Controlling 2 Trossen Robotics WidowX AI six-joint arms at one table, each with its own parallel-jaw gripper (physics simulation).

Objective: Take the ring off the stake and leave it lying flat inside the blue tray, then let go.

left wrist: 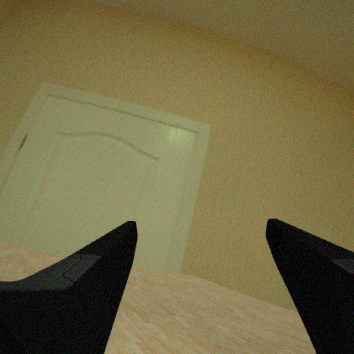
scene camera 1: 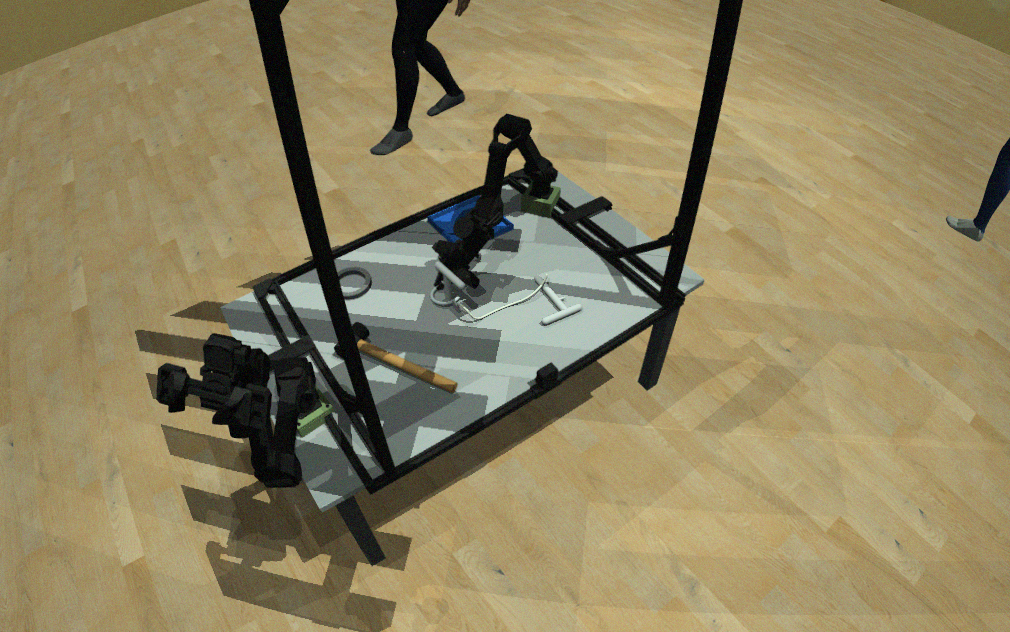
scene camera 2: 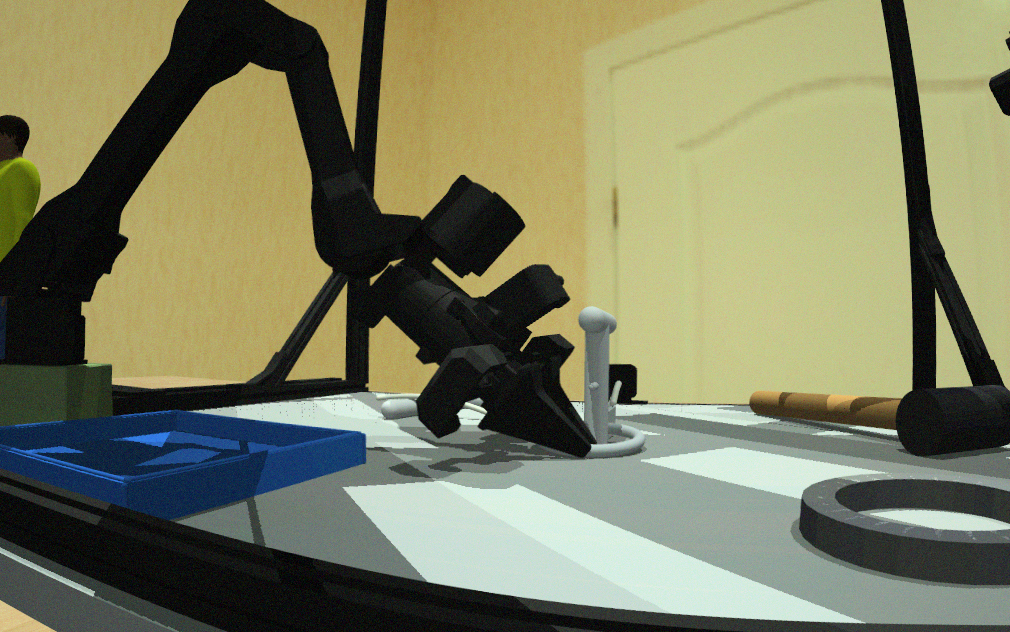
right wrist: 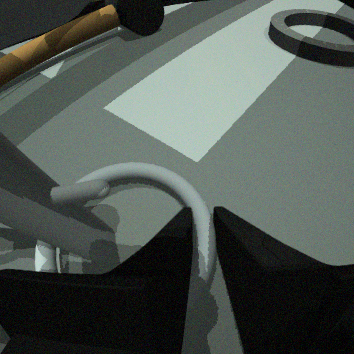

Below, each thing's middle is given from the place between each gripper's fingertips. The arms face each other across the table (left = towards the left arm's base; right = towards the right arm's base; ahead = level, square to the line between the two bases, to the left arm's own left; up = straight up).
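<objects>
My right hand is 1 cm below the grey ring (scene camera 2: 637, 437), 5 cm past it and 1 cm to the right of it. Counting from that same right hand, I find the grey stake (scene camera 2: 597, 324) 2 cm above, 7 cm behind and 1 cm to the left, while the wooden-handled hammer (scene camera 2: 934, 421) is 2 cm above, 9 cm behind and 28 cm to the left. The blue tray (scene camera 2: 169, 464) is 1 cm above my right hand, 10 cm ahead of it and 28 cm to the right of it.
As for my left hand, it is 50 cm above the hammer, 17 cm short of it and 50 cm to the left of it. The blue tray is 51 cm below my left hand, 36 cm ahead of it and 105 cm to the right of it. Measured from my left hand again, the grey stake is 50 cm below, 19 cm ahead and 76 cm to the right, and the grey ring is 51 cm below, 21 cm ahead and 76 cm to the right.
</objects>
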